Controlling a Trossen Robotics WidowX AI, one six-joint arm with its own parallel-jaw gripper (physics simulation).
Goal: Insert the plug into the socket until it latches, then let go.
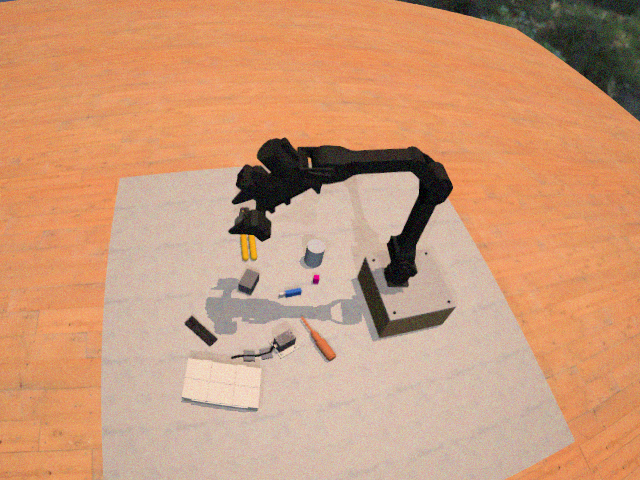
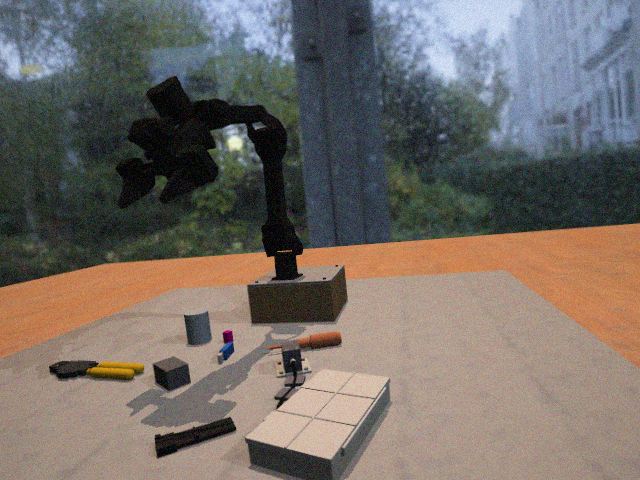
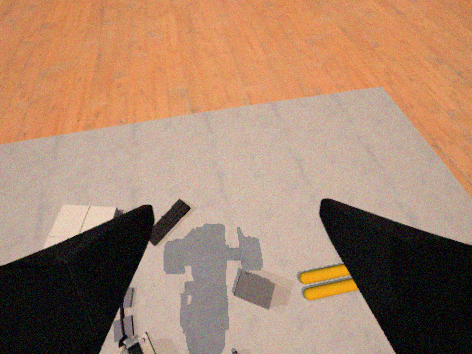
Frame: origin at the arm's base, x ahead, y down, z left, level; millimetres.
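Seen in the pictures: gripper, fingertip midpoint: [image 1: 231, 217] [image 2: 140, 204] [image 3: 237, 209]; arm's base at its link origin: [image 1: 396, 277] [image 2: 287, 277].
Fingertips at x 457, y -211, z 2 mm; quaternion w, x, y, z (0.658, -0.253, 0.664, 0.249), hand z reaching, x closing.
Offsets run from my fingertips to a thing's top centre. "spot": to the spot under its first point.
The socket, a small grey block @[dx -139, dy +271, dz +161 mm] [image 1: 285, 339] [image 2: 291, 350] on a pale base plate @[spot: dx -136, dy +306, dz +190 mm] [image 2: 306, 366] [image 3: 146, 344], stands on the mat. A black cable @[spot: dx -87, dy +311, dz +191 mm] [image 1: 263, 354] [image 2: 294, 373] runs up to its face, where the plug @[spot: dx -116, dy +288, dz +177 mm] [image 1: 274, 346] [image 2: 293, 362] appears to be in the socket; the plug is too small to tell how deep it sits or whether it is latched. My gripper [image 1: 231, 215] [image 2: 142, 204] [image 3: 237, 209] is wide open and empty, high above the mat and well away from the socket.
An orange screwdriver @[dx -232, dy +289, dz +141 mm] [image 1: 323, 345] [image 2: 324, 339] lies beside the socket. A white box @[dx +19, dy +281, dz +290 mm] [image 1: 222, 383] [image 2: 315, 419], black bar @[dx +85, dy +300, dz +131 mm] [image 1: 200, 330] [image 2: 195, 437], dark block @[dx -46, dy +281, dz -34 mm] [image 1: 248, 281] [image 2: 171, 373], yellow-handled pliers @[spot: dx -37, dy +299, dz -159 mm] [image 1: 248, 248] [image 2: 114, 370], blue stick @[dx -165, dy +296, dz -5 mm] [image 1: 293, 292], magenta cube @[dx -244, dy +291, dz -55 mm] [image 1: 315, 279] and grey cylinder @[dx -242, dy +246, dz -136 mm] [image 1: 314, 254] stand around.
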